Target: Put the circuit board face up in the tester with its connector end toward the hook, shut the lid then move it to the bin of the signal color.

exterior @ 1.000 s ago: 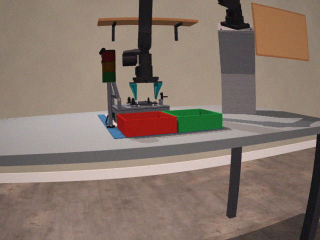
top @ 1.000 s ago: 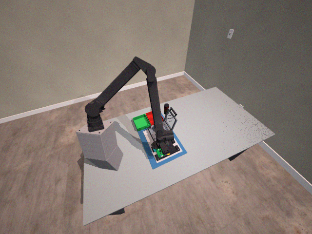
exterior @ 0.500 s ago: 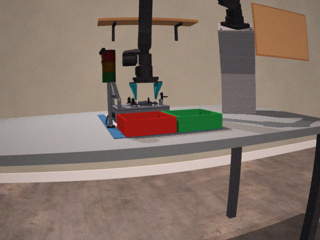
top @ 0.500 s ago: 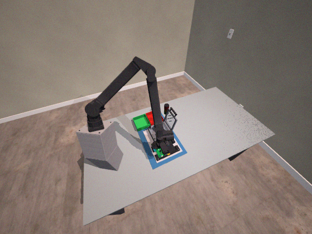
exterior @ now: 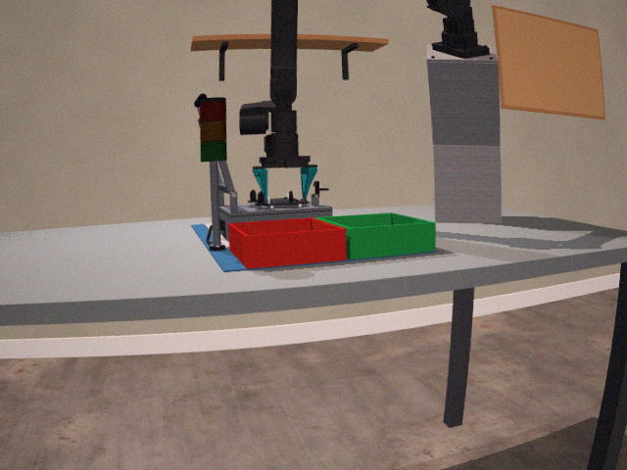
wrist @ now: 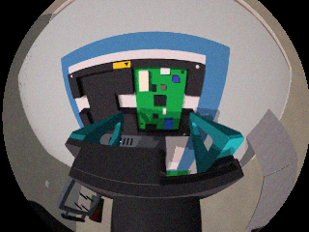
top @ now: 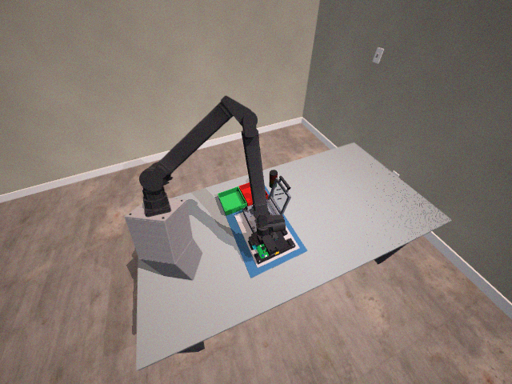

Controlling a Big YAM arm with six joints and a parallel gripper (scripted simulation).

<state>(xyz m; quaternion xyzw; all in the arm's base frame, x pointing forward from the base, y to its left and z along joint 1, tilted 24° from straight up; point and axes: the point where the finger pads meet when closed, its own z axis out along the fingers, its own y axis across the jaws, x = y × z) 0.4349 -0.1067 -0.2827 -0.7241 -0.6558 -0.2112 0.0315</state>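
My hand is 4 cm above the green circuit board. Round my hand: tester lid (19 cm ahead, 16 cm to the left, 12 cm above); tester plate (17 cm to the left, 7 cm ahead, 1 cm above); latch hook (23 cm to the left, 3 cm above, 1 cm ahead).
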